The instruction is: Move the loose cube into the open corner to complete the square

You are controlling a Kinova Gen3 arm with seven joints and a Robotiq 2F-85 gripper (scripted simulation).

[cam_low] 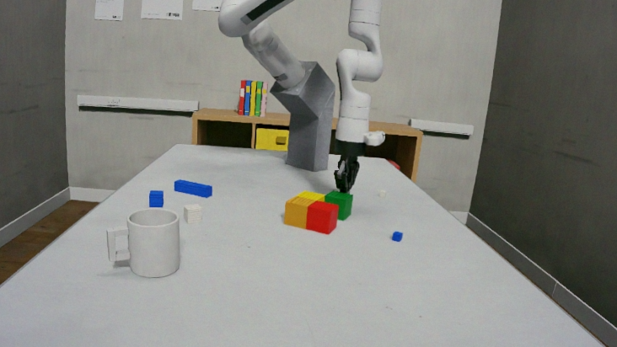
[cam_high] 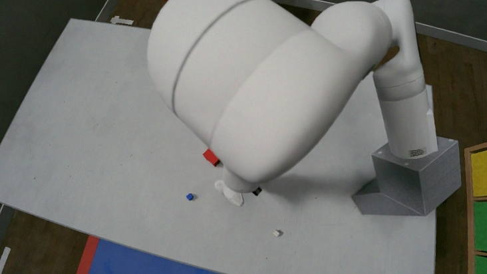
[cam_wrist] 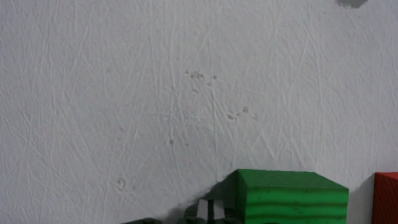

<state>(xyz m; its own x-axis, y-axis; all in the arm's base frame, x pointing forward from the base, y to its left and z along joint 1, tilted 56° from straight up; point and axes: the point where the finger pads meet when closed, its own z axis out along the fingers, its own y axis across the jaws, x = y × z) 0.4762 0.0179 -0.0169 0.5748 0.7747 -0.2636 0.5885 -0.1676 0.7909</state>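
My gripper is now 100 mm to the left of the yellow cube, 30 mm short of it and 10 mm above it. From my hand the other things lie so: green cube: 30 mm to the right, 30 mm ahead, 10 mm below; red cube: 100 mm to the right, 100 mm ahead, 10 mm below; orange cube: 130 mm to the right, 60 mm ahead, 10 mm below.
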